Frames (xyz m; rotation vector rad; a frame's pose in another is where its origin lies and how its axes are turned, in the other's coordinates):
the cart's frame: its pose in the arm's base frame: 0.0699 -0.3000 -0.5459 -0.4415 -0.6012 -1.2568
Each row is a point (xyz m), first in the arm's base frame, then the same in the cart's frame.
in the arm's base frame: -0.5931 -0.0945 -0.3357
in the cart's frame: -0.1446 -0.5836 0.4056
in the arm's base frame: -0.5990 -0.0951 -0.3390
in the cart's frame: -0.1473 -0.5895 0.4037
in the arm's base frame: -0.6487 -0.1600 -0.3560
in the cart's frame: -0.1194 -0.6546 0.3595
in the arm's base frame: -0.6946 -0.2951 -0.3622
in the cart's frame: -0.0316 -0.7341 0.2798
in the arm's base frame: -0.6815 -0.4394 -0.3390
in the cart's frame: 0.0931 -0.7586 0.2064
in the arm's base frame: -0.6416 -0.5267 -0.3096
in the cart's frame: 0.1845 -0.7424 0.1682
